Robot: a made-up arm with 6 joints. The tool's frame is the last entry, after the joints.
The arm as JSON. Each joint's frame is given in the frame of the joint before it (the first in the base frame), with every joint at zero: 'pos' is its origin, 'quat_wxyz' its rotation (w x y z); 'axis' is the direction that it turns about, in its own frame. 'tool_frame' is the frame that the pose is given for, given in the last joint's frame.
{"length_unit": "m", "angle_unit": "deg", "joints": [
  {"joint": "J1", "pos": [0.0, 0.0, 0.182], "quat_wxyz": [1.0, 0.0, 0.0, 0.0], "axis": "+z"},
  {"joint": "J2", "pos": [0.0, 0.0, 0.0], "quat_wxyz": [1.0, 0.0, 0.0, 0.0], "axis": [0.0, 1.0, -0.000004]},
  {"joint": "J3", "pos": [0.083, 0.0, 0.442], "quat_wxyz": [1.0, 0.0, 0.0, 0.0], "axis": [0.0, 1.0, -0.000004]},
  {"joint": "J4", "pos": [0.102, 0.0, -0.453], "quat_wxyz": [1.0, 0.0, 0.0, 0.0], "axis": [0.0, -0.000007, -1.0]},
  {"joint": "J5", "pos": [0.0, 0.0, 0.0], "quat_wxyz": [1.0, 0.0, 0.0, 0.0], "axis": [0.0, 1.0, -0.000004]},
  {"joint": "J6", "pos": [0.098, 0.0, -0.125], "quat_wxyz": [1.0, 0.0, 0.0, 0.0], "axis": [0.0, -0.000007, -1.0]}
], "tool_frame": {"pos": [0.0, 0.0, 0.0], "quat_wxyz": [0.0, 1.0, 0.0, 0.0]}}
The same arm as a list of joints. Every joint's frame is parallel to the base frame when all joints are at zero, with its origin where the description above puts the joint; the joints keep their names.
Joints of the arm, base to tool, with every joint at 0 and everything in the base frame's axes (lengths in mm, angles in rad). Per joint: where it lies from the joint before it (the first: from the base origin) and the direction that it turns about. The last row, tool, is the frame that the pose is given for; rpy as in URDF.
J1: offset 0 0 182 axis +z
J2: offset 0 0 0 axis +y
J3: offset 83 0 442 axis +y
J4: offset 102 0 -453 axis -z
J5: offset 0 0 0 axis +y
J6: offset 98 0 -125 axis -z
tool: offset 0 0 0 rpy 3.1416 0 0

